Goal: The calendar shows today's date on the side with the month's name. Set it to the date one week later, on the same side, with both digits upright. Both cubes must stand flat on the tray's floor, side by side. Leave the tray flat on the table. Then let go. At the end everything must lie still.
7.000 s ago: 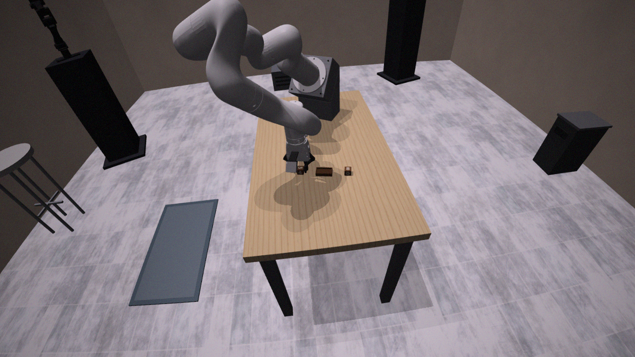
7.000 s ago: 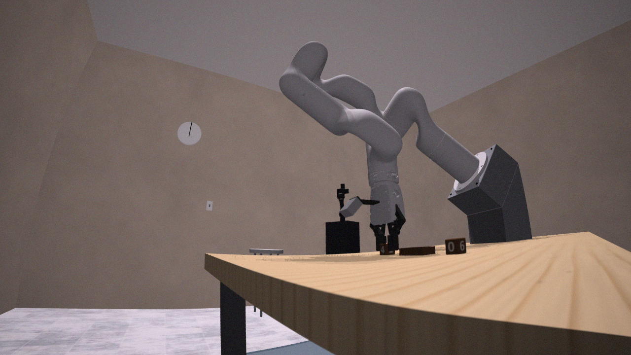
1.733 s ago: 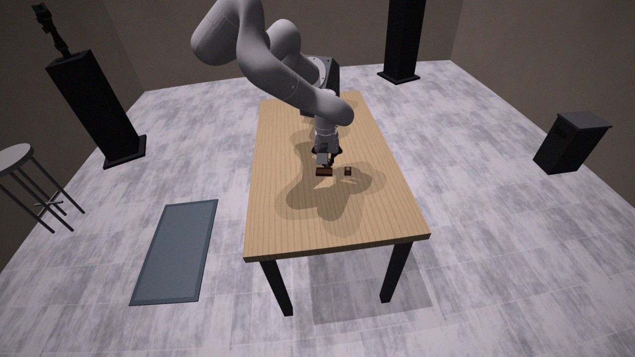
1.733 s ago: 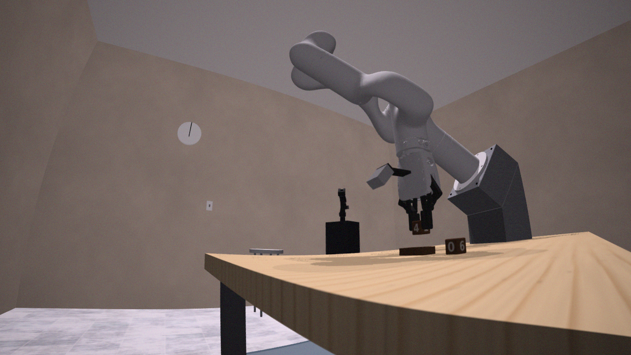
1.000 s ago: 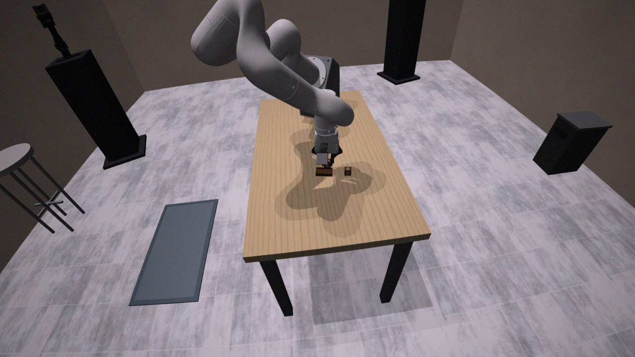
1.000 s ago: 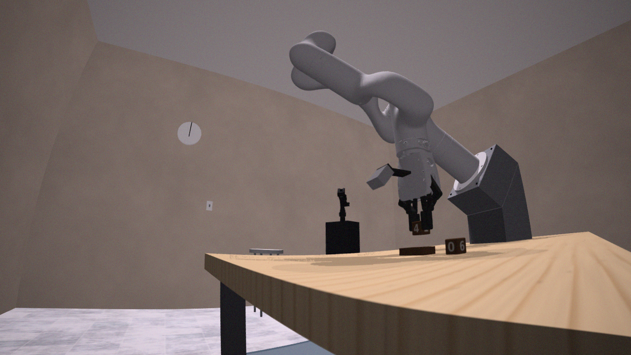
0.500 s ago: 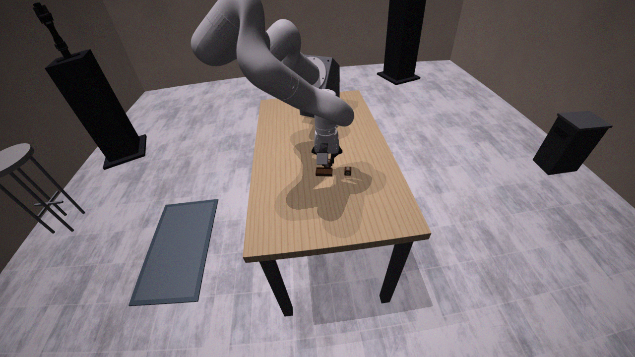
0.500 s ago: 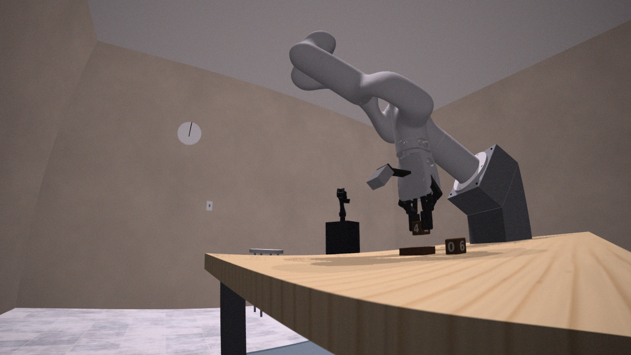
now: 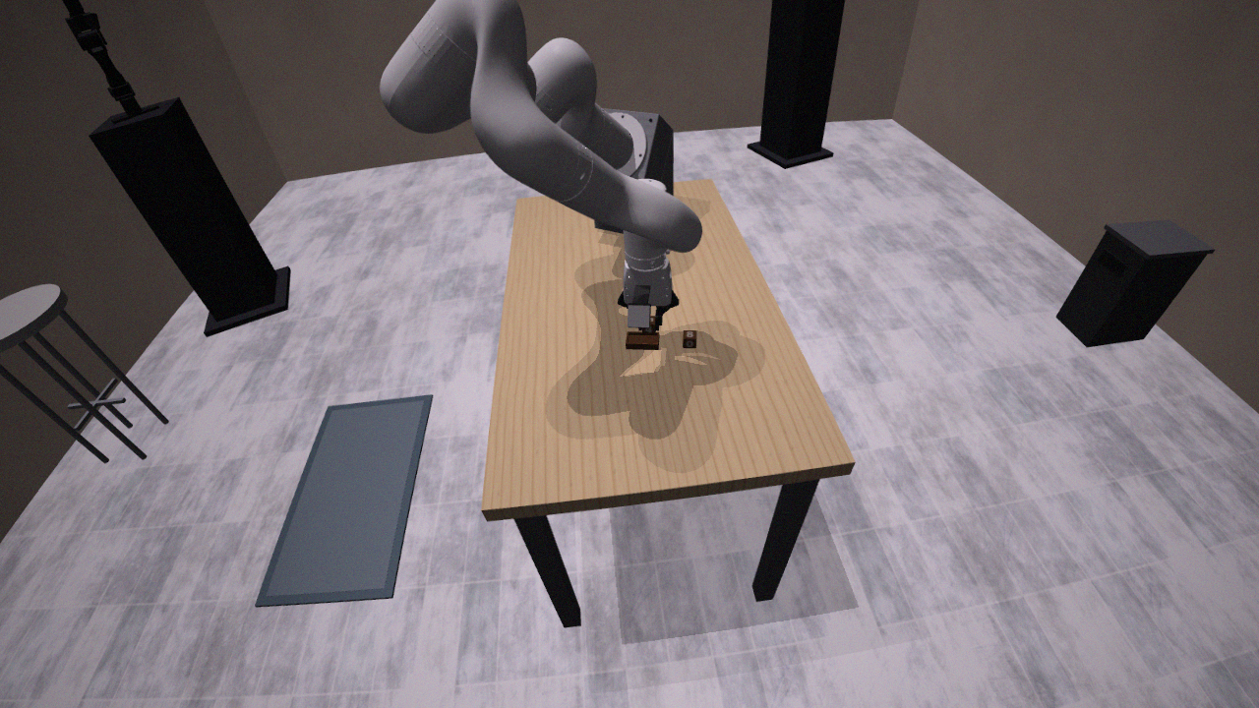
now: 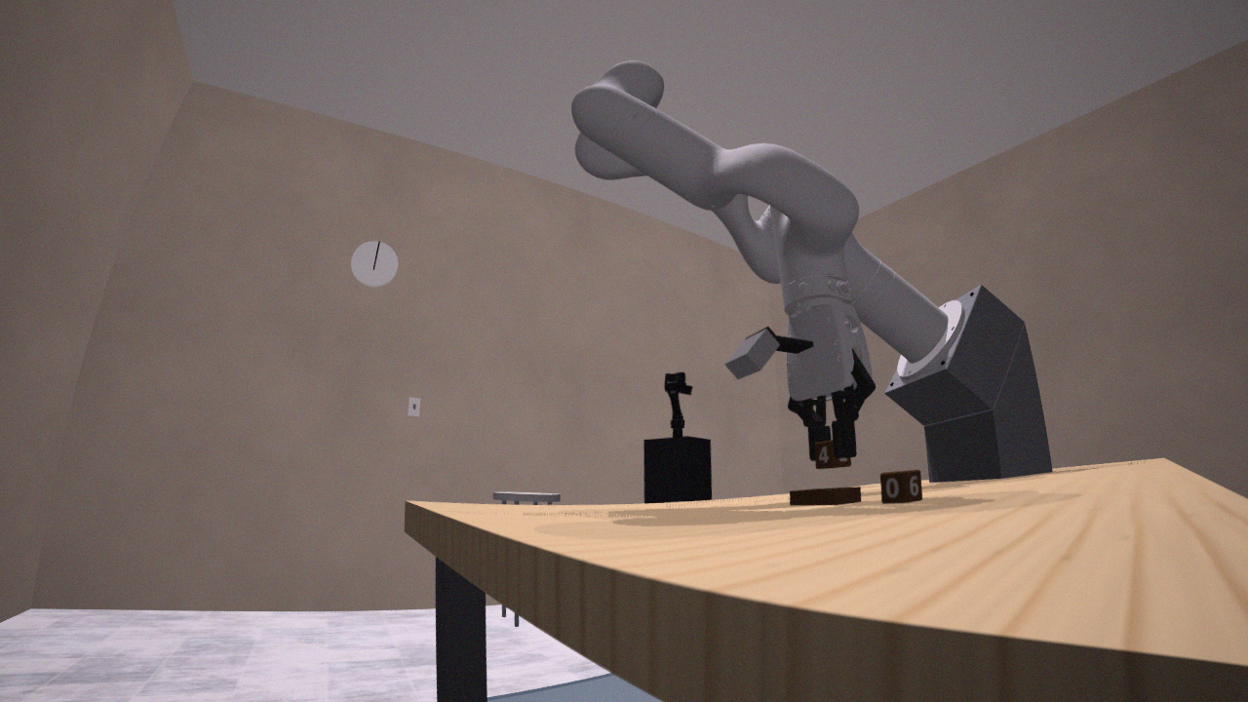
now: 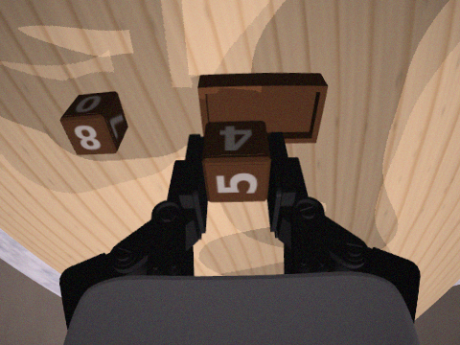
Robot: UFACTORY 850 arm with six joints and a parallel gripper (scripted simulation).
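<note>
My gripper is now 6 cm above the dark brown tray, 1 cm to the left of it and 1 cm past it.
</note>
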